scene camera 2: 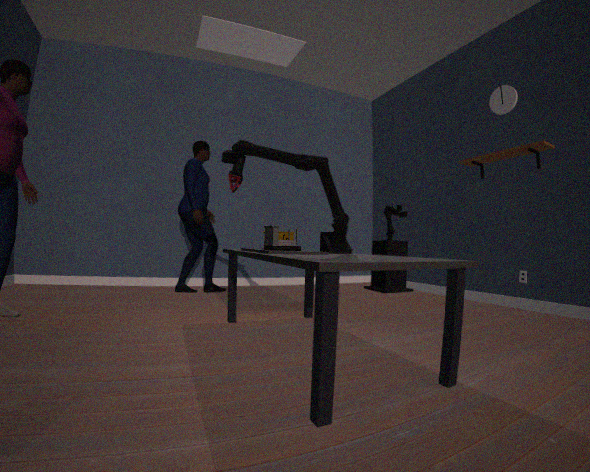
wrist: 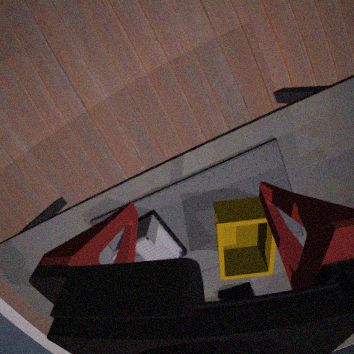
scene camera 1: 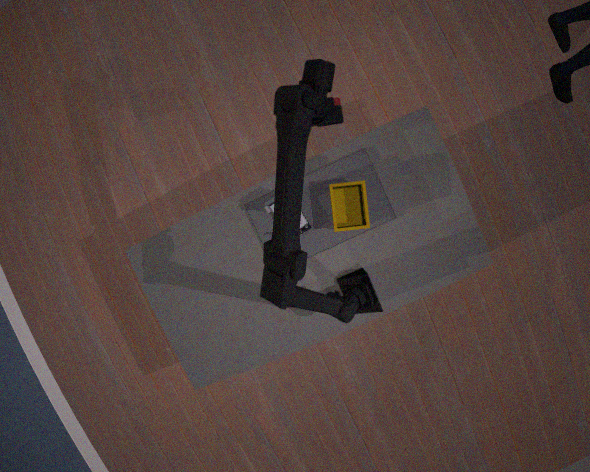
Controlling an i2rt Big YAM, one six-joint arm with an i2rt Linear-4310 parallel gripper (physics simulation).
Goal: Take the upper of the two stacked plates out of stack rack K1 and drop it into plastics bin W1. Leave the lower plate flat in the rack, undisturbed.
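Pixels of known places: gripper, fingertip midpoint: [scene camera 2: 232, 191] [wrist: 195, 198]; arm's base, link origin: [scene camera 2: 336, 241] [scene camera 1: 358, 295].
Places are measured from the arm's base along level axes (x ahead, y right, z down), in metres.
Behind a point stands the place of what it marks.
Observation:
Stack rack K1 [scene camera 1: 306, 227] {x 0.311, y -0.094, z -0.061 m} [scene camera 2: 271, 237] {x 0.438, y -0.186, z -0.004 m} [wrist: 149, 229] {x 0.447, y -0.111, z -0.020 m} stands on the table with a dark base and pale grey end wall; the arm covers its middle in scene camera 1. A white, finely ribbed surface [wrist: 159, 246] {x 0.373, y -0.124, z 0.007 m} shows inside it in the wrist view, partly behind the left finger and gripper body; I cannot tell the two plates apart. Yellow plastics bin W1 [scene camera 1: 345, 206] {x 0.331, y 0.072, z 0.052 m} [wrist: 236, 212] {x 0.408, y 0.082, z -0.003 m} stands beside the rack, open at the top; it also shows behind the rack in scene camera 2 [scene camera 2: 286, 235] {x 0.302, y 0.010, z -0.022 m}. My gripper [scene camera 2: 234, 189] {x 0.604, y 0.047, z -0.250 m} [wrist: 195, 198] {x 0.604, y 0.047, z -0.250 m} is open and empty, high above the table.
A thin perforated board [scene camera 1: 380, 200] {x 0.305, y 0.209, z 0.058 m} [wrist: 270, 155] {x 0.485, y 0.200, z 0.058 m} lies under the rack and bin on the grey table [scene camera 1: 210, 340] {x -0.006, y -0.654, z 0.071 m} [scene camera 2: 390, 262] {x 0.247, y -0.856, z 0.072 m}. The arm's dark base [scene camera 1: 367, 285] {x 0.036, y 0.041, z -0.045 m} [scene camera 2: 330, 242] {x 0.048, y -0.023, z 0.009 m} stands near one table edge. Two people [scene camera 2: 195, 187] [scene camera 2: 10, 135] stand away from the table.

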